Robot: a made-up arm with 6 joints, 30 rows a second.
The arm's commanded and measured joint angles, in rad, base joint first. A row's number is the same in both.
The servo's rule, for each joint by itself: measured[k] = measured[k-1] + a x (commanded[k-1-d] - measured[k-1]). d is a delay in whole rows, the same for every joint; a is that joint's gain. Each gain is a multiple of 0.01, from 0.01 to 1. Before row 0 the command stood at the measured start. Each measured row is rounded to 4 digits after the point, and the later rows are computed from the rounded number. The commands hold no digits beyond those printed.
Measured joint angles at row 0: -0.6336 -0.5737 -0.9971 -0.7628 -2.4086 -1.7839
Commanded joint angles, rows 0 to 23: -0.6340 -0.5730 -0.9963 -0.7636 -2.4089 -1.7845; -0.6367 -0.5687 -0.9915 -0.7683 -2.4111 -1.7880; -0.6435 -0.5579 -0.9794 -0.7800 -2.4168 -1.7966; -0.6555 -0.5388 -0.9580 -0.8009 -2.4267 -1.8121; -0.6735 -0.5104 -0.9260 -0.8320 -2.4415 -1.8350; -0.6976 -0.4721 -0.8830 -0.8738 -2.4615 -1.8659; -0.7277 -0.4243 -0.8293 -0.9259 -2.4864 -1.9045; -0.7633 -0.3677 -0.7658 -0.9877 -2.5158 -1.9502; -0.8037 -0.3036 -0.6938 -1.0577 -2.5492 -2.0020; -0.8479 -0.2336 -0.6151 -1.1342 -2.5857 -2.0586; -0.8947 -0.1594 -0.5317 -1.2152 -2.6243 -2.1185; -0.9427 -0.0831 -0.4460 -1.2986 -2.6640 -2.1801; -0.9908 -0.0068 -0.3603 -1.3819 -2.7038 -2.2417; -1.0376 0.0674 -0.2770 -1.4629 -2.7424 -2.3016; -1.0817 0.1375 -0.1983 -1.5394 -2.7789 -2.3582; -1.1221 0.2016 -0.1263 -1.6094 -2.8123 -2.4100; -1.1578 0.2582 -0.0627 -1.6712 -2.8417 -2.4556; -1.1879 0.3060 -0.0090 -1.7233 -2.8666 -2.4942; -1.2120 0.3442 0.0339 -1.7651 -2.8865 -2.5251; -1.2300 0.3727 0.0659 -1.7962 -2.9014 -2.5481; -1.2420 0.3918 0.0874 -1.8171 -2.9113 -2.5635; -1.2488 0.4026 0.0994 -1.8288 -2.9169 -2.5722; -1.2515 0.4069 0.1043 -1.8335 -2.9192 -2.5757; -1.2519 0.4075 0.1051 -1.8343 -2.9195 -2.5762
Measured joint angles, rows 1 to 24: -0.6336 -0.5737 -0.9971 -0.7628 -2.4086 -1.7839; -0.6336 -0.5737 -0.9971 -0.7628 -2.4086 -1.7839; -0.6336 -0.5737 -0.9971 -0.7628 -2.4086 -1.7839; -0.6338 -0.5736 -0.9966 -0.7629 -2.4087 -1.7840; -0.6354 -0.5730 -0.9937 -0.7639 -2.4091 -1.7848; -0.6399 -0.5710 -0.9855 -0.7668 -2.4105 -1.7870; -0.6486 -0.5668 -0.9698 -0.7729 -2.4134 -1.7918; -0.6625 -0.5595 -0.9448 -0.7835 -2.4185 -1.8000; -0.6822 -0.5481 -0.9096 -0.7998 -2.4262 -1.8125; -0.7077 -0.5320 -0.8638 -0.8225 -2.4370 -1.8300; -0.7388 -0.5106 -0.8079 -0.8522 -2.4512 -1.8528; -0.7751 -0.4837 -0.7429 -0.8892 -2.4688 -1.8811; -0.8159 -0.4512 -0.6701 -0.9333 -2.4898 -1.9148; -0.8600 -0.4133 -0.5912 -0.9840 -2.5140 -1.9535; -0.9063 -0.3704 -0.5084 -1.0406 -2.5410 -1.9966; -0.9536 -0.3231 -0.4240 -1.1020 -2.5703 -2.0432; -1.0006 -0.2723 -0.3402 -1.1670 -2.6013 -2.0923; -1.0460 -0.2190 -0.2593 -1.2340 -2.6333 -2.1428; -1.0886 -0.1643 -0.1835 -1.3016 -2.6655 -2.1936; -1.1274 -0.1094 -0.1146 -1.3681 -2.6972 -2.2434; -1.1613 -0.0554 -0.0544 -1.4320 -2.7277 -2.2911; -1.1897 -0.0035 -0.0041 -1.4920 -2.7563 -2.3356; -1.2123 0.0454 0.0358 -1.5468 -2.7824 -2.3760; -1.2289 0.0904 0.0652 -1.5955 -2.8056 -2.4116
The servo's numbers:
d 3
a 0.56 0.13 0.57 0.18 0.18 0.19

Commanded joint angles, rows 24 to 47: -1.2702 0.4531 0.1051 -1.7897 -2.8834 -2.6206; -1.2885 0.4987 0.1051 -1.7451 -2.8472 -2.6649; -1.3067 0.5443 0.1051 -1.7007 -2.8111 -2.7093; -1.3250 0.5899 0.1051 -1.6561 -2.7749 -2.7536; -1.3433 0.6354 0.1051 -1.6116 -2.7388 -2.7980; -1.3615 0.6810 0.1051 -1.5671 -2.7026 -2.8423; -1.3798 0.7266 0.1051 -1.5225 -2.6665 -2.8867; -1.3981 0.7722 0.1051 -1.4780 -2.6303 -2.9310; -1.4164 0.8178 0.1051 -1.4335 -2.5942 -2.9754; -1.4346 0.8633 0.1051 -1.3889 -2.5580 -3.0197; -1.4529 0.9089 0.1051 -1.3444 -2.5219 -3.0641; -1.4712 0.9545 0.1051 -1.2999 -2.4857 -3.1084; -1.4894 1.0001 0.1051 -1.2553 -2.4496 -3.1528; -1.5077 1.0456 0.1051 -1.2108 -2.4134 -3.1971; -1.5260 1.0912 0.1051 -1.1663 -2.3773 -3.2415; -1.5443 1.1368 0.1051 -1.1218 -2.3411 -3.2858; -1.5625 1.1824 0.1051 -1.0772 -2.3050 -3.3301; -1.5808 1.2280 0.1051 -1.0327 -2.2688 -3.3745; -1.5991 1.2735 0.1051 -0.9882 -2.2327 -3.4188; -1.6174 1.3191 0.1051 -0.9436 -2.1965 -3.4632; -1.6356 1.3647 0.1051 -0.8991 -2.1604 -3.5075; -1.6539 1.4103 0.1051 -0.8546 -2.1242 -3.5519; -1.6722 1.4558 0.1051 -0.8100 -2.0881 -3.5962; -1.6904 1.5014 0.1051 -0.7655 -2.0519 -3.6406
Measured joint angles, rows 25 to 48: -1.2400 0.1310 0.0847 -1.6375 -2.8256 -2.4421; -1.2464 0.1669 0.0959 -1.6728 -2.8424 -2.4675; -1.2495 0.1982 0.1011 -1.7019 -2.8563 -2.4882; -1.2611 0.2313 0.1034 -1.7177 -2.8612 -2.5134; -1.2764 0.2661 0.1044 -1.7226 -2.8587 -2.5422; -1.2934 0.3023 0.1048 -1.7187 -2.8501 -2.5739; -1.3111 0.3397 0.1050 -1.7074 -2.8366 -2.6080; -1.3291 0.3781 0.1051 -1.6902 -2.8190 -2.6441; -1.3472 0.4175 0.1051 -1.6680 -2.7980 -2.6818; -1.3655 0.4577 0.1051 -1.6418 -2.7743 -2.7207; -1.3838 0.4986 0.1051 -1.6123 -2.7484 -2.7607; -1.4021 0.5401 0.1051 -1.5801 -2.7206 -2.8015; -1.4203 0.5821 0.1051 -1.5457 -2.6913 -2.8430; -1.4386 0.6246 0.1051 -1.5095 -2.6608 -2.8850; -1.4569 0.6675 0.1051 -1.4718 -2.6293 -2.9274; -1.4751 0.7107 0.1051 -1.4328 -2.5970 -2.9702; -1.4934 0.7542 0.1051 -1.3928 -2.5640 -3.0133; -1.5117 0.7980 0.1051 -1.3520 -2.5304 -3.0567; -1.5300 0.8420 0.1051 -1.3106 -2.4963 -3.1002; -1.5482 0.8863 0.1051 -1.2686 -2.4619 -3.1439; -1.5665 0.9307 0.1051 -1.2261 -2.4271 -3.1877; -1.5848 0.9753 0.1051 -1.1833 -2.3921 -3.2316; -1.6031 1.0200 0.1051 -1.1402 -2.3569 -3.2756; -1.6213 1.0648 0.1051 -1.0968 -2.3215 -3.3197
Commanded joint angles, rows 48 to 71: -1.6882 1.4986 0.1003 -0.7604 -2.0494 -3.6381; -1.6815 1.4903 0.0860 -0.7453 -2.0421 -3.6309; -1.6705 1.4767 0.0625 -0.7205 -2.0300 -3.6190; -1.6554 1.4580 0.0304 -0.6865 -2.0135 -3.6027; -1.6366 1.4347 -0.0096 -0.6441 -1.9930 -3.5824; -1.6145 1.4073 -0.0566 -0.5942 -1.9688 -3.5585; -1.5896 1.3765 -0.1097 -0.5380 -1.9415 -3.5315; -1.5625 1.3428 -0.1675 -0.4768 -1.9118 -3.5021; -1.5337 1.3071 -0.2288 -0.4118 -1.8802 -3.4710; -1.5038 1.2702 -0.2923 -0.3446 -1.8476 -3.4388; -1.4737 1.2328 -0.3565 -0.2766 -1.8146 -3.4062; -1.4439 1.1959 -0.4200 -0.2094 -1.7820 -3.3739; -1.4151 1.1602 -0.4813 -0.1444 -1.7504 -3.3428; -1.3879 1.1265 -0.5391 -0.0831 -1.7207 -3.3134; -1.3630 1.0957 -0.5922 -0.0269 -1.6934 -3.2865; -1.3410 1.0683 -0.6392 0.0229 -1.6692 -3.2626; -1.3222 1.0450 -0.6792 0.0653 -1.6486 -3.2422; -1.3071 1.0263 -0.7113 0.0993 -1.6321 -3.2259; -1.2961 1.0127 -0.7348 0.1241 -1.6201 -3.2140; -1.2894 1.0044 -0.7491 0.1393 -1.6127 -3.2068; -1.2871 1.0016 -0.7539 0.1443 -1.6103 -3.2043; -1.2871 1.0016 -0.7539 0.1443 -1.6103 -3.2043; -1.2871 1.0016 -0.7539 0.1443 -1.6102 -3.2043; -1.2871 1.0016 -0.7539 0.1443 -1.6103 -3.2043
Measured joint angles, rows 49 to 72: -1.6396 1.1097 0.1051 -1.0532 -2.2860 -3.3638; -1.6579 1.1547 0.1051 -1.0094 -2.2504 -3.4080; -1.6761 1.1998 0.1051 -0.9655 -2.2147 -3.4522; -1.6829 1.2386 0.1024 -0.9286 -2.1849 -3.4875; -1.6821 1.2713 0.0931 -0.8956 -2.1592 -3.5147; -1.6756 1.2980 0.0757 -0.8641 -2.1359 -3.5345; -1.6643 1.3188 0.0499 -0.8321 -2.1139 -3.5475; -1.6488 1.3339 0.0160 -0.7983 -2.0921 -3.5541; -1.6296 1.3434 -0.0254 -0.7616 -2.0699 -3.5549; -1.6072 1.3477 -0.0735 -0.7214 -2.0468 -3.5505; -1.5822 1.3471 -0.1271 -0.6774 -2.0225 -3.5413; -1.5550 1.3419 -0.1851 -0.6296 -1.9969 -3.5279; -1.5263 1.3326 -0.2462 -0.5783 -1.9700 -3.5110; -1.4968 1.3196 -0.3091 -0.5240 -1.9420 -3.4911; -1.4672 1.3035 -0.3723 -0.4674 -1.9132 -3.4688; -1.4380 1.2849 -0.4344 -0.4093 -1.8839 -3.4449; -1.4099 1.2643 -0.4941 -0.3506 -1.8545 -3.4199; -1.3836 1.2424 -0.5500 -0.2923 -1.8255 -3.3946; -1.3597 1.2198 -0.6008 -0.2356 -1.7974 -3.3695; -1.3387 1.1971 -0.6455 -0.1814 -1.7706 -3.3453; -1.3210 1.1749 -0.6830 -0.1309 -1.7457 -3.3226; -1.3071 1.1538 -0.7125 -0.0850 -1.7231 -3.3020; -1.2972 1.1344 -0.7334 -0.0446 -1.7032 -3.2839; -1.2915 1.1171 -0.7451 -0.0106 -1.6865 -3.2688
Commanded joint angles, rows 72 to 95: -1.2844 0.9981 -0.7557 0.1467 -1.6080 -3.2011; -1.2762 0.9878 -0.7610 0.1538 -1.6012 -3.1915; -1.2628 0.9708 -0.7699 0.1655 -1.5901 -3.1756; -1.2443 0.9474 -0.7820 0.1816 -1.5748 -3.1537; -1.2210 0.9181 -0.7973 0.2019 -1.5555 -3.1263; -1.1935 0.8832 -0.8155 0.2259 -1.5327 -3.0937; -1.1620 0.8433 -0.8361 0.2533 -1.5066 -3.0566; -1.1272 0.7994 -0.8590 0.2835 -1.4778 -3.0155; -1.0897 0.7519 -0.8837 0.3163 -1.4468 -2.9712; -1.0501 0.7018 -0.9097 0.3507 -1.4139 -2.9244; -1.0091 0.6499 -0.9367 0.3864 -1.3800 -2.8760; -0.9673 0.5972 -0.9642 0.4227 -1.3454 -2.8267; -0.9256 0.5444 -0.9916 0.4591 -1.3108 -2.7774; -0.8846 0.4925 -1.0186 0.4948 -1.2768 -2.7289; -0.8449 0.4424 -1.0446 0.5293 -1.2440 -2.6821; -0.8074 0.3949 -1.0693 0.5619 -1.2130 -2.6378; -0.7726 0.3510 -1.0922 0.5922 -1.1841 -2.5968; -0.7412 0.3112 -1.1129 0.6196 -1.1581 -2.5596; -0.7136 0.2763 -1.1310 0.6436 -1.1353 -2.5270; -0.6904 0.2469 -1.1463 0.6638 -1.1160 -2.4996; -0.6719 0.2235 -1.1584 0.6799 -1.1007 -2.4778; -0.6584 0.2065 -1.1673 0.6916 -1.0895 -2.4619; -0.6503 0.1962 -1.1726 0.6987 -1.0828 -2.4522; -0.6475 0.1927 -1.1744 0.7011 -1.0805 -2.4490
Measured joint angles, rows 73 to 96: -1.2890 1.1021 -0.7501 0.0173 -1.6728 -3.2565; -1.2879 1.0890 -0.7523 0.0402 -1.6615 -3.2466; -1.2875 1.0776 -0.7532 0.0589 -1.6523 -3.2386; -1.2858 1.0673 -0.7546 0.0747 -1.6443 -3.2315; -1.2804 1.0570 -0.7582 0.0889 -1.6365 -3.2239; -1.2705 1.0458 -0.7649 0.1027 -1.6281 -3.2147; -1.2558 1.0330 -0.7746 0.1169 -1.6185 -3.2031; -1.2363 1.0181 -0.7875 0.1322 -1.6072 -3.1885; -1.2123 1.0006 -0.8035 0.1491 -1.5938 -3.1705; -1.1841 0.9802 -0.8221 0.1679 -1.5781 -3.1489; -1.1522 0.9567 -0.8431 0.1887 -1.5600 -3.1236; -1.1172 0.9301 -0.8662 0.2117 -1.5396 -3.0946; -1.0796 0.9004 -0.8910 0.2367 -1.5170 -3.0623; -1.0401 0.8678 -0.9170 0.2636 -1.4923 -3.0269; -0.9993 0.8326 -0.9439 0.2922 -1.4659 -2.9889; -0.9580 0.7951 -0.9711 0.3222 -1.4380 -2.9487; -0.9169 0.7558 -0.9982 0.3533 -1.4090 -2.9069; -0.8766 0.7151 -1.0246 0.3850 -1.3793 -2.8642; -0.8378 0.6735 -1.0501 0.4168 -1.3494 -2.8212; -0.8013 0.6316 -1.0741 0.4484 -1.3196 -2.7786; -0.7676 0.5899 -1.0962 0.4792 -1.2905 -2.7370; -0.7374 0.5491 -1.1160 0.5088 -1.2626 -2.6971; -0.7111 0.5098 -1.1333 0.5367 -1.2362 -2.6596; -0.6891 0.4726 -1.1476 0.5625 -1.2118 -2.6251
